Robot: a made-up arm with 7 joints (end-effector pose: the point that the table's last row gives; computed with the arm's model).
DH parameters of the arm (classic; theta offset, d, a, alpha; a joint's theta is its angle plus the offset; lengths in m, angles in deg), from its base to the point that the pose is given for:
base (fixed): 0 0.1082 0.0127 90
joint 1: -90 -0.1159 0.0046 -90
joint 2: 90 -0.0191 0.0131 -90
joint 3: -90 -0.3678 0.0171 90
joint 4: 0 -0.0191 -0.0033 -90
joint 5: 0 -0.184 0.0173 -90
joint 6: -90 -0.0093 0.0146 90
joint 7: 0 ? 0.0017 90
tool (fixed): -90 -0.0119 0 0
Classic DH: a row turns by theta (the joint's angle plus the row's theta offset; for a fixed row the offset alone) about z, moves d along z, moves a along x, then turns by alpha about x.
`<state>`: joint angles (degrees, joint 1 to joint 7).
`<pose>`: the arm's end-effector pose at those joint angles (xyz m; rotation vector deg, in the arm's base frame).
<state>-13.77 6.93 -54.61 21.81 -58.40 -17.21 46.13</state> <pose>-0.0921 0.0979 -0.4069 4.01 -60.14 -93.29</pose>
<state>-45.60 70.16 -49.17 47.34 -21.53 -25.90 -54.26</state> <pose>-0.1085 0.5020 -0.1185 90.90 -102.44 -48.99</pose>
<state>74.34 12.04 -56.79 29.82 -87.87 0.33 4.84</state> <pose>0.5216 0.1348 -0.0244 -85.24 101.47 46.26</pose>
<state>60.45 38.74 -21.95 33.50 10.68 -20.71 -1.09</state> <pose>0.4039 0.4062 0.0222 96.34 -98.11 79.63</pose>
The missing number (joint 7, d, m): -0.0344
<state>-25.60 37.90 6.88 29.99 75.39 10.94 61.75</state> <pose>-0.0591 0.5126 -0.2545 45.16 -3.38 67.02</pose>
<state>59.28 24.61 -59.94 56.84 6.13 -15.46 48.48</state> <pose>0.4418 0.1709 -0.0383 37.09 -124.50 -25.84</pose>
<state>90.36 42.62 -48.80 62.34 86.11 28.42 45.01</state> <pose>0.4093 0.3651 0.2686 4.16 -87.23 31.05</pose>
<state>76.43 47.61 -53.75 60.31 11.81 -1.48 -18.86</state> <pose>0.3940 0.3397 0.1328 106.88 -121.91 74.44</pose>
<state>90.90 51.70 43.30 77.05 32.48 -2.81 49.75</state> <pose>0.1009 0.5176 0.2023 -6.89 116.68 -100.01</pose>
